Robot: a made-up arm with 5 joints.
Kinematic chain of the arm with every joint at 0, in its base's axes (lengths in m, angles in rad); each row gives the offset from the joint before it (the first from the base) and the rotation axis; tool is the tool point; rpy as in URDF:
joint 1: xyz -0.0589 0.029 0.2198 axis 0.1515 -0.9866 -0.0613
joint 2: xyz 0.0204 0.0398 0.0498 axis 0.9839 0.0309 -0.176
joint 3: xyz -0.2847 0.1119 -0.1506 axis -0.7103 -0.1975 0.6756
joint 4: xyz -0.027 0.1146 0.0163 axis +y
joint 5: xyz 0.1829 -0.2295 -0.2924 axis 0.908 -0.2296 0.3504
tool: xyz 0.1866 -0.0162 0.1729 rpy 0 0 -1.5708
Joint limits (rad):
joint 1: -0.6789..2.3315
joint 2: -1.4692..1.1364
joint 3: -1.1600..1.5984
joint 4: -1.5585..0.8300
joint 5: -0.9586..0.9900
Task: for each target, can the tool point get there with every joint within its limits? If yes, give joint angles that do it. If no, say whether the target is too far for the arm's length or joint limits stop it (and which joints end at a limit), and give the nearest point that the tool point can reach.
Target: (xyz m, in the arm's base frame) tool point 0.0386 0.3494 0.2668
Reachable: yes | joints 0.9433 -0.2183 0.9482 -0.4024 -0.3560
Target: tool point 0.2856 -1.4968 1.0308
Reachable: no: too far | nearest point -0.0806 -0.5042 0.3709 | short by 1.247 m
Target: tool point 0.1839 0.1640 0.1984
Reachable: yes | joints 1.2585 0.4711 -0.1083 0.0950 0.3322
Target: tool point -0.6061 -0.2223 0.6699
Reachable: no: joint limits stop it (at a limit: joint 2, joint 3, joint 4, joint 5) | nearest point -0.4453 -0.1346 0.5368 | short by 0.226 m
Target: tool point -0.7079 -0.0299 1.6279
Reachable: no: too far | nearest point -0.3523 0.2400 0.7929 | short by 0.947 m
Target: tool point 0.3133 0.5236 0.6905
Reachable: no: joint limits stop it (at a limit: joint 1, joint 2, joint 5) | nearest point 0.1755 0.4590 0.6263 | short by 0.165 m
